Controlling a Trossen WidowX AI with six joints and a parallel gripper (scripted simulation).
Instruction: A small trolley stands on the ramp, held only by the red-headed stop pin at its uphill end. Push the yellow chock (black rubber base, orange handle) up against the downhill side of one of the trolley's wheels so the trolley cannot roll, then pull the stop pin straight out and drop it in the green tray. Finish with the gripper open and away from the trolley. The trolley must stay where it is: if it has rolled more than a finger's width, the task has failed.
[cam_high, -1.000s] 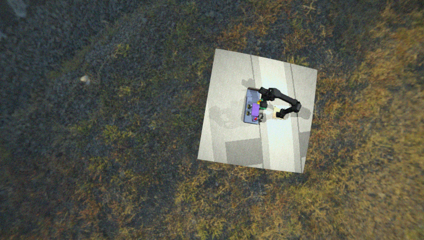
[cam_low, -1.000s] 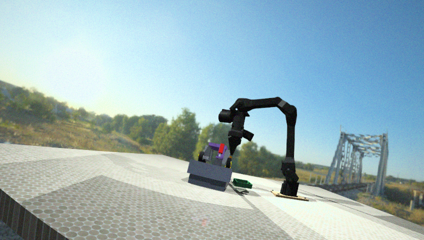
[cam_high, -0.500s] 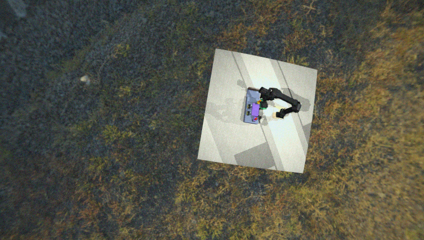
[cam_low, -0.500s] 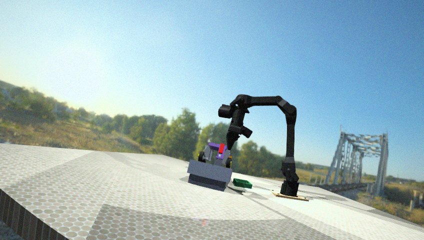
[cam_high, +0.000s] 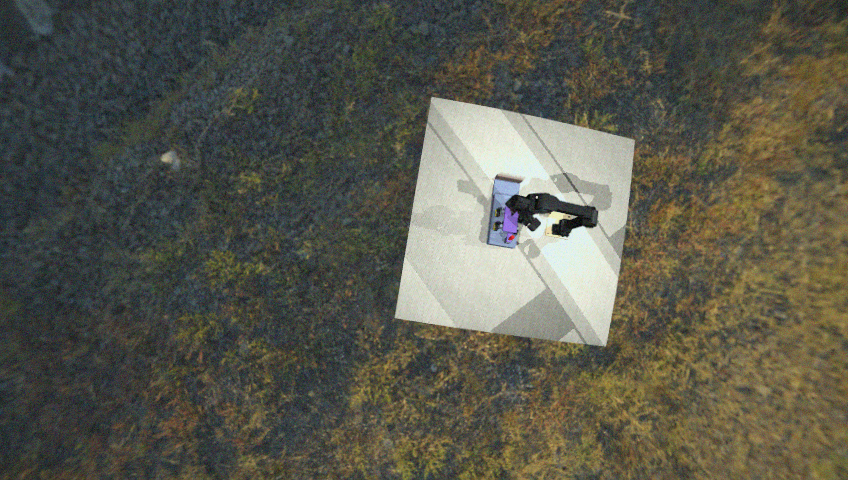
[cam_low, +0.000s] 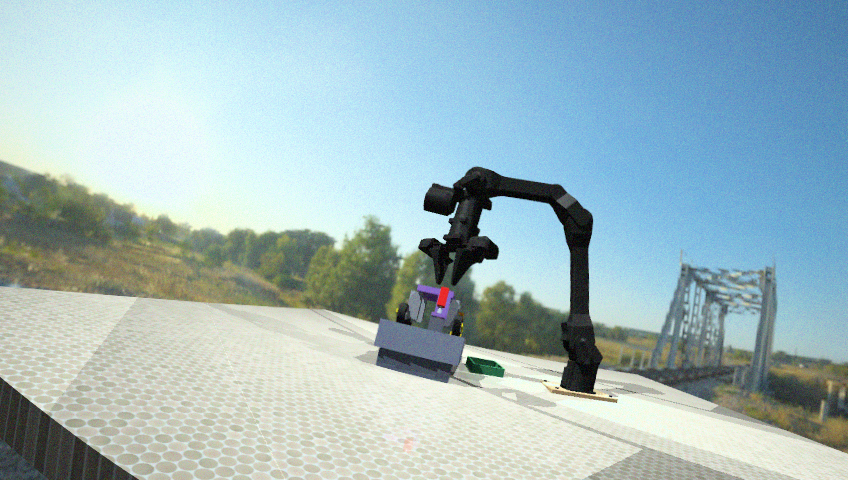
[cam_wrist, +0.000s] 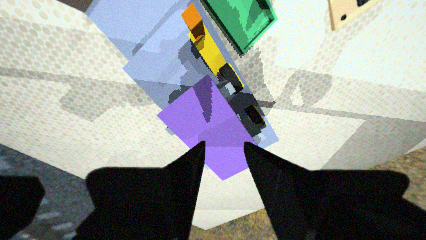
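The red-headed stop pin is 100 mm to the left of my gripper tip and 50 mm below it. From my gripper tip the other things lie so: yellow chock 50 mm behind, 80 mm to the right, 90 mm below; then grey-blue ramp 10 mm ahead, 130 mm below; then purple trolley 10 mm ahead, 10 mm to the left, 70 mm below.
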